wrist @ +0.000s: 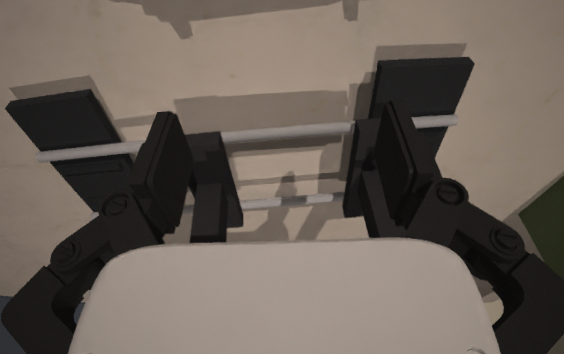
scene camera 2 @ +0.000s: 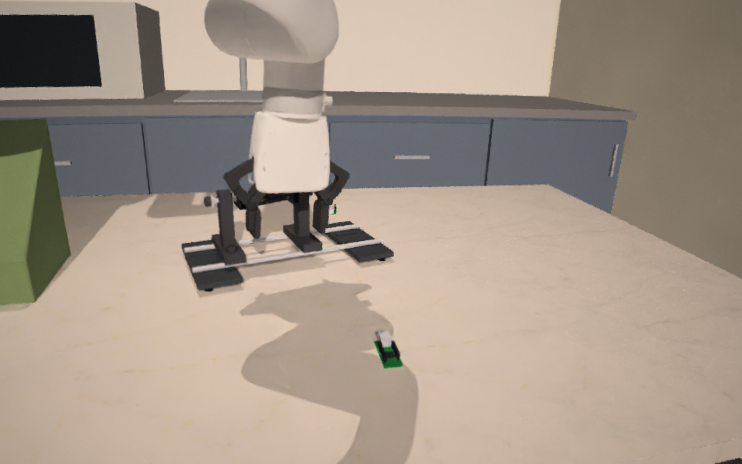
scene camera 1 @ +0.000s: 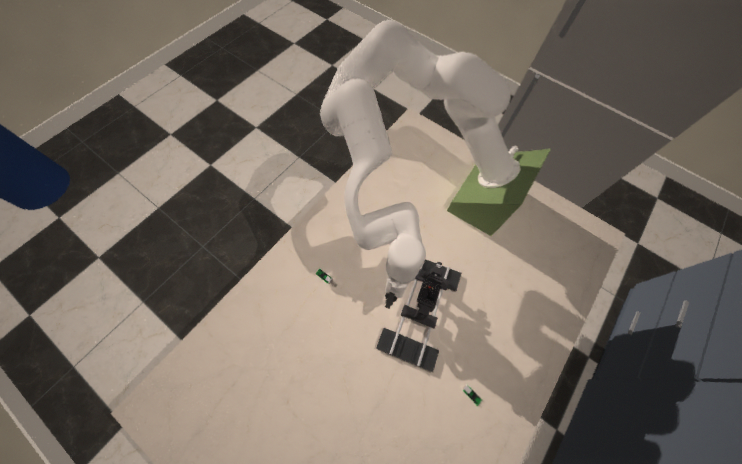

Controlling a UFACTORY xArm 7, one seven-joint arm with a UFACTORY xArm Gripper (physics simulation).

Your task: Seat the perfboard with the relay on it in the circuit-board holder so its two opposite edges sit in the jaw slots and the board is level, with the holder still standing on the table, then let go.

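Seen in the pictures: gripper, between the fingertips: [wrist: 281,130] [scene camera 2: 287,233]; arm's base, origin of its link: [scene camera 1: 498,174].
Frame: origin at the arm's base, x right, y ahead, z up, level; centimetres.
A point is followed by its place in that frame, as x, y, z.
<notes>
The black circuit-board holder [scene camera 1: 407,350] @(-10.1, 57.7, -11.8) [scene camera 2: 358,243] @(-5.5, 57.5, -11.2) [wrist: 422,80] @(4.4, 37.0, -11.9) stands on the table on its two flat feet, with two light rails and two upright jaw posts. The dark perfboard [scene camera 1: 430,287] @(-4.5, 42.0, -3.4) [scene camera 2: 273,200] @(-3.3, 44.3, -3.2) spans between the post tops and looks roughly level; its relay is hard to make out. Whether both edges sit fully in the slots cannot be told. In the wrist view my white gripper body hides the board. My gripper [scene camera 2: 287,221] @(3.5, 46.3, -5.9) [wrist: 281,130] @(3.5, 46.3, -5.9) is open and holds nothing. Its fingers hang low beside the posts, one toward each end of the holder; contact cannot be told.
One small green circuit board [scene camera 1: 323,276] @(22.4, 57.2, -13.2) [scene camera 2: 388,352] @(22.7, 56.9, -13.1) lies on the table on one side of the holder. Another green board [scene camera 1: 472,395] @(-30.4, 55.3, -13.2) [scene camera 2: 332,209] @(-27.7, 55.2, -12.4) lies on the other side. The green robot base block [scene camera 1: 487,216] @(-5.1, 12.0, -4.6) [scene camera 2: 27,218] @(2.3, 12.3, -3.3) stands beyond one end of the holder.
</notes>
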